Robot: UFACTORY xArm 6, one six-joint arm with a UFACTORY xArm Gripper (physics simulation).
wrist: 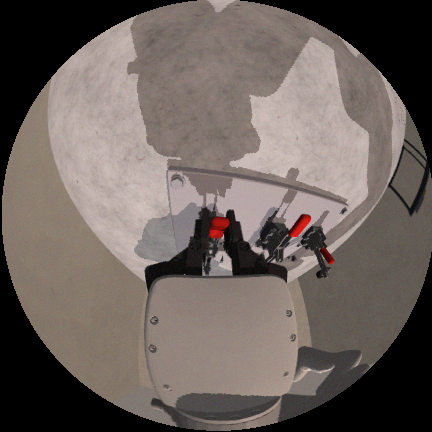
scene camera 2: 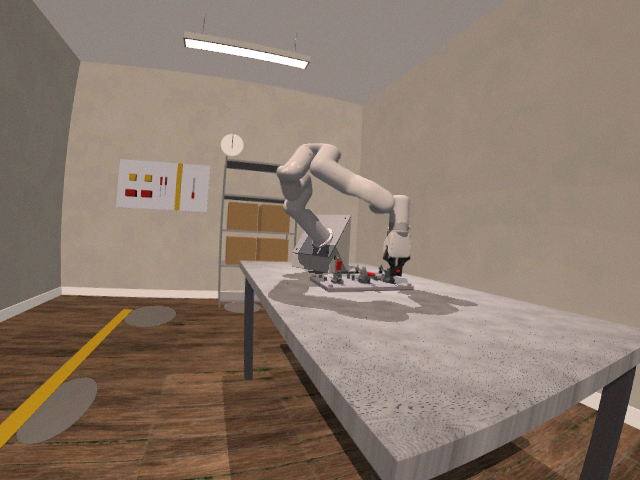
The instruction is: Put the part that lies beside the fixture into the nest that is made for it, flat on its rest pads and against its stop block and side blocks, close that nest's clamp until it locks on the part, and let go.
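Frame: origin at the arm's base, x back, y right, z up, level; centimetres.
Where they show: gripper, fingertip midpoint: [wrist: 216, 217] [scene camera 2: 395, 276]; arm's base, origin of the base link: [scene camera 2: 322, 238].
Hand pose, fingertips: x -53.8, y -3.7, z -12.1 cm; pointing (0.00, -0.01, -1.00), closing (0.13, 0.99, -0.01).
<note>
Each offset is from my fingertips to the top centre of the thing. "spot": to the spot under its first point.
My gripper [scene camera 2: 397, 272] [wrist: 216, 217] is low over one end of the fixture plate @(dx +9.9, dy +9.4, dz -3.3 cm) [scene camera 2: 372, 288] [wrist: 245, 192]. It is shut on the red clamp handle @(dx +1.7, dy -0.3, dz +2.6 cm) [scene camera 2: 398, 270] [wrist: 219, 226], which shows between the two black fingers in the wrist view. The clamp under this handle is mostly hidden by the fingers. A pale surface shows between the fingers near the gripper body in the wrist view; whether it is the part, and how it sits on the pads and against the blocks, I cannot tell.
A middle clamp @(dx +7.1, dy +9.9, dz +2.9 cm) [scene camera 2: 363, 275] [wrist: 272, 235] has a slanting red handle @(dx +1.4, dy +10.9, dz +1.4 cm) [wrist: 300, 226]. A farther clamp @(spot: dx +8.1, dy +19.9, dz -1.1 cm) [wrist: 314, 237] has a red handle @(dx +8.0, dy +20.9, dz +5.2 cm) [scene camera 2: 338, 265] [wrist: 327, 256] that stands upright in the scene view. A tilted grey panel [scene camera 2: 338, 227] stands behind the fixture near the arm's base.
</note>
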